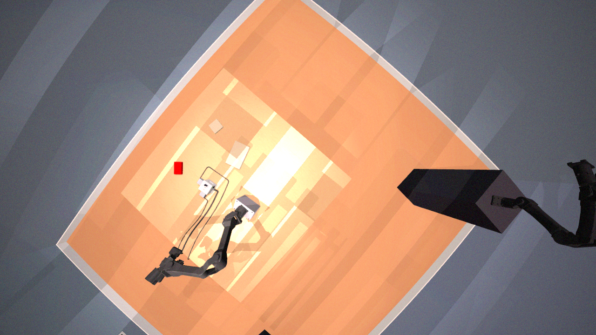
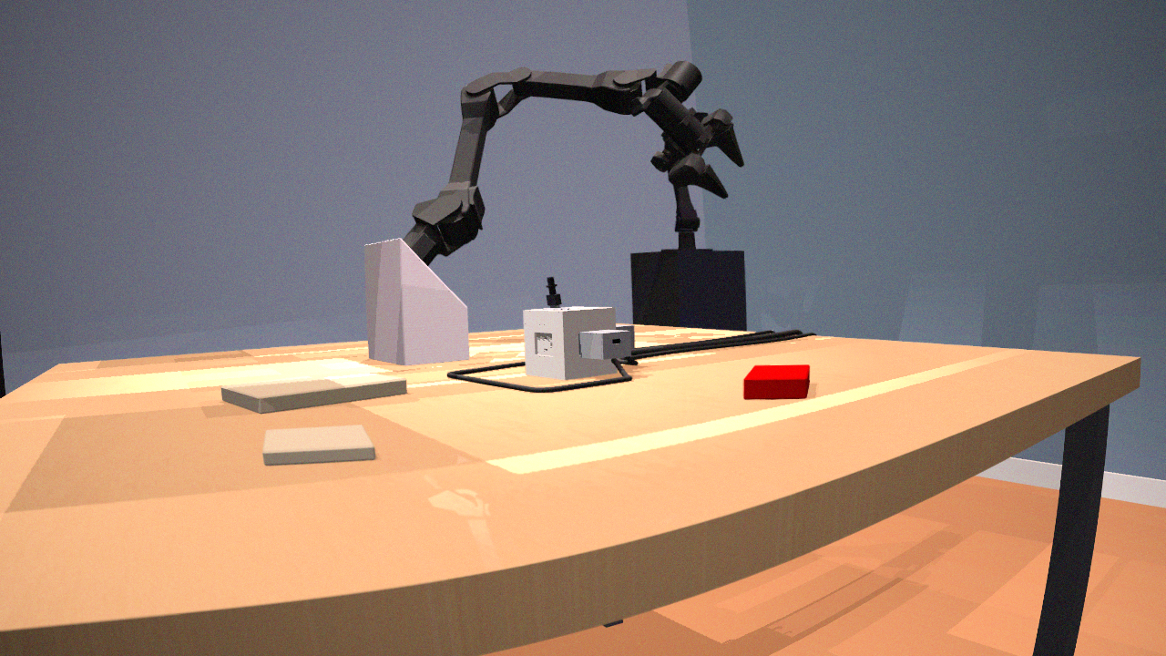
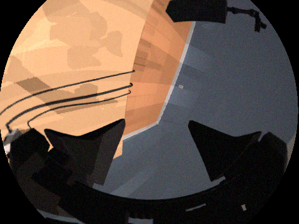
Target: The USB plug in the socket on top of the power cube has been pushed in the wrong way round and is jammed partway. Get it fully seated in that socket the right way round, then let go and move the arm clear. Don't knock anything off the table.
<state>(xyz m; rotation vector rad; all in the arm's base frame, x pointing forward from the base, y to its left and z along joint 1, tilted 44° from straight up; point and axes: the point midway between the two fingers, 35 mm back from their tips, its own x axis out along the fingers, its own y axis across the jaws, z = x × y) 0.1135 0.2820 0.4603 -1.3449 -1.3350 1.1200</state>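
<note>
Right now my gripper tip is 220 mm short of the usb plug, 460 mm to the left of it and 180 mm above it. Round my gripper tip: socket: 220 mm ahead, 450 mm to the right, 200 mm below; red block: 490 mm ahead, 360 mm to the right, 260 mm below.
</note>
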